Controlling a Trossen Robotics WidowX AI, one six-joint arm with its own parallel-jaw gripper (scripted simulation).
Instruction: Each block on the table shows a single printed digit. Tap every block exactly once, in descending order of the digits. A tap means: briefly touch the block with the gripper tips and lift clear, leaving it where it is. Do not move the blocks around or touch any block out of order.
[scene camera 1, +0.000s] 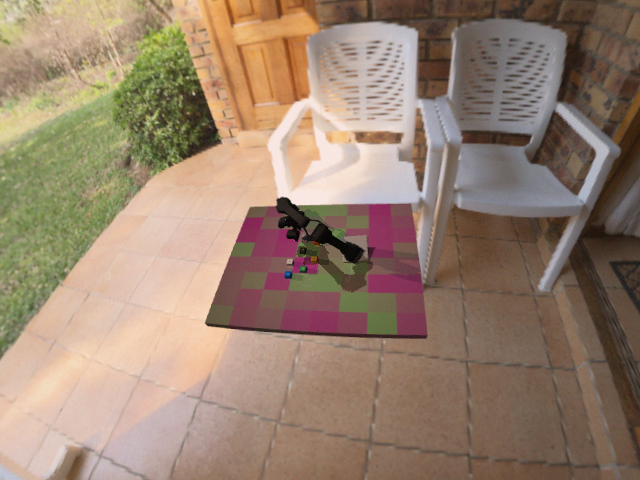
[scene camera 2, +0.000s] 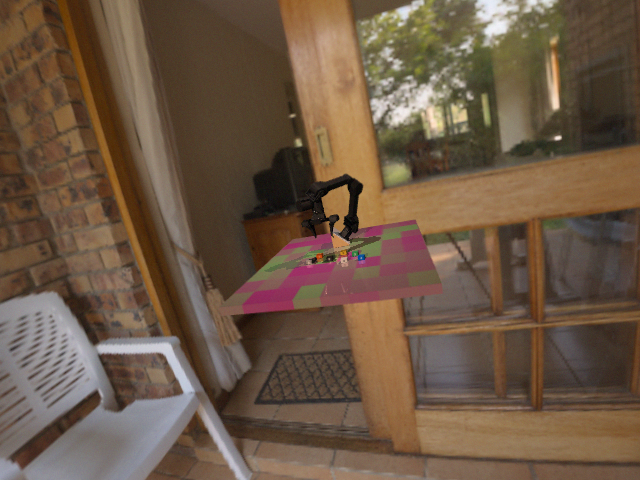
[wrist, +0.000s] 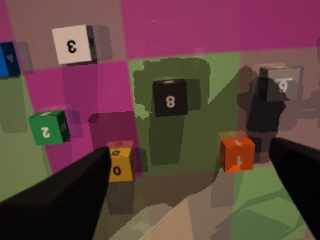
The gripper (wrist: 190, 150) is open and holds nothing. Further things: an orange block marked 1 (wrist: 237, 154), a black block marked 8 (wrist: 170, 96), a yellow block marked 0 (wrist: 122, 162), a green block marked 2 (wrist: 48, 127) and a white block marked 3 (wrist: 73, 44).
